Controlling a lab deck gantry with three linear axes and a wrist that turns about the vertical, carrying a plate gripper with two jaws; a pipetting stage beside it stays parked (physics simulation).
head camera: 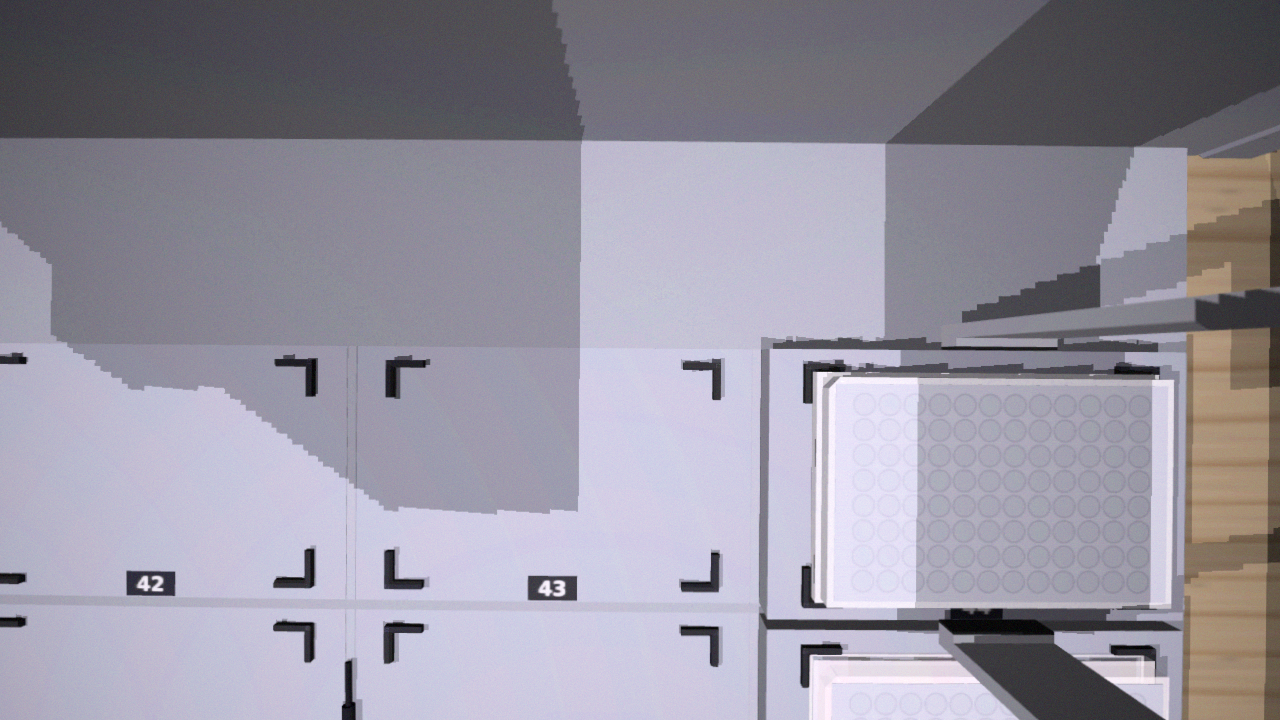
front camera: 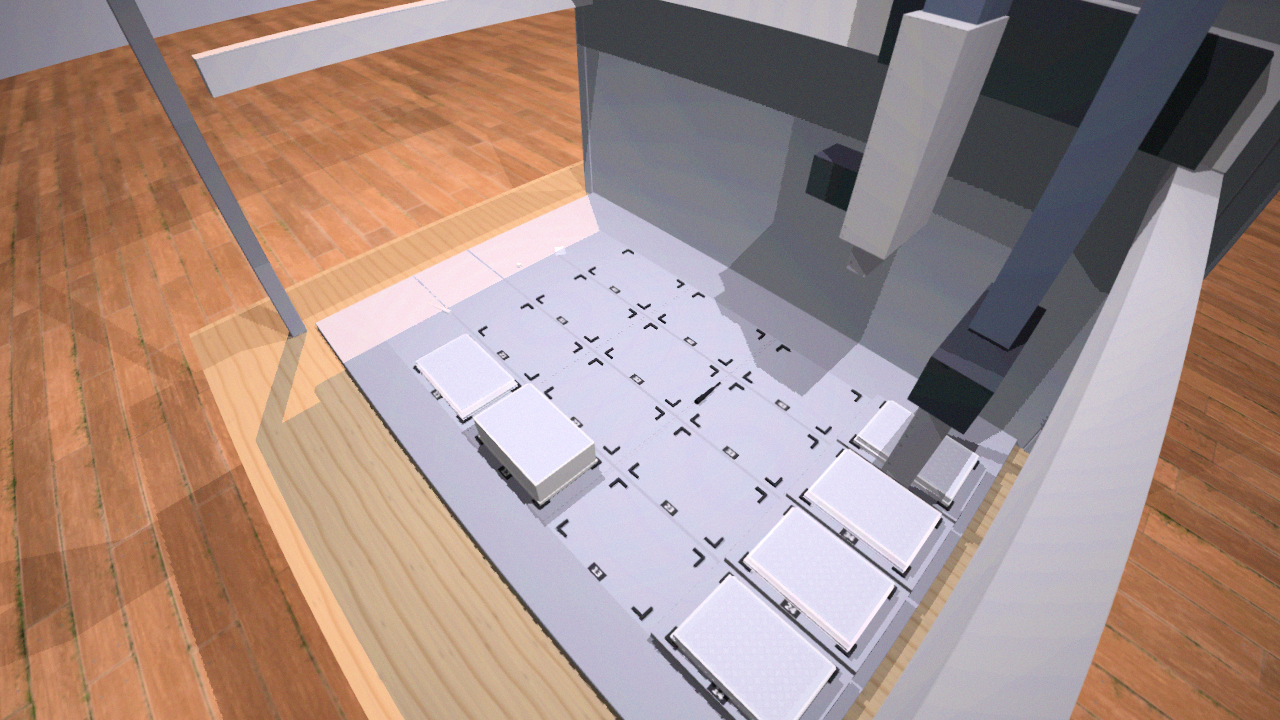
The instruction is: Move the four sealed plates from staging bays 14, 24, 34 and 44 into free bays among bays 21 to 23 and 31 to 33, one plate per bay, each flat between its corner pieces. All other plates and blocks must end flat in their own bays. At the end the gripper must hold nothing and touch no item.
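Places are measured from the robot's base along level axes (x back, y right, z up), in millimetres.
Pixels of known places: gripper, fingertip midpoint: (head camera: 988,484) (front camera: 916,448); robot's base, origin of the base link: (front camera: 416,367).
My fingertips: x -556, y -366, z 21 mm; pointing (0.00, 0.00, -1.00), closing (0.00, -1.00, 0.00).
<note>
For each thing: its top centre in the pictures, then the offset to it from my fingertips. "spot": a spot on its surface instead.
- sealed plate, middle of its top: (head camera: 1001,493) (front camera: 918,445) dx +0, dy +2, dz +8 mm
- bay 34, surface spot: (head camera: 895,702) spot: dx +37, dy +76, dz +8 mm
- bay 24, surface spot: (front camera: 819,577) spot: dx -3, dy +223, dz +8 mm
- bay 14, surface spot: (front camera: 751,649) spot: dx +3, dy +323, dz +8 mm
- flat white plate, middle of its top: (front camera: 463,369) dx +492, dy +323, dz -7 mm
- tall white block, middle of its top: (front camera: 532,429) dx +328, dy +323, dz +21 mm
- small dark piece, middle of its top: (front camera: 708,389) dx +245, dy +103, dz -13 mm
A sealed plate (front camera: 950,465) (head camera: 1029,492) lies in bay 44. My gripper (front camera: 923,447) (head camera: 998,488) is open around it, one jaw beyond each long side; the head view shows a gap on both sides. In the front view the near jaw hides the plate's middle, and the far jaw is hidden. Sealed plates lie flat in bay 34 (front camera: 872,508) (head camera: 895,702), bay 24 (front camera: 819,577) and bay 14 (front camera: 751,649). Bays 21 to 23 and 31 to 33 show corner pieces and hold no plate.
A flat white plate (front camera: 466,374) lies in bay 11, and a tall white block (front camera: 537,438) stands in bay 12. A small dark piece (front camera: 707,392) (head camera: 349,689) is between the middle bays. The parked pipetting stage (front camera: 913,134) hangs at the back.
</note>
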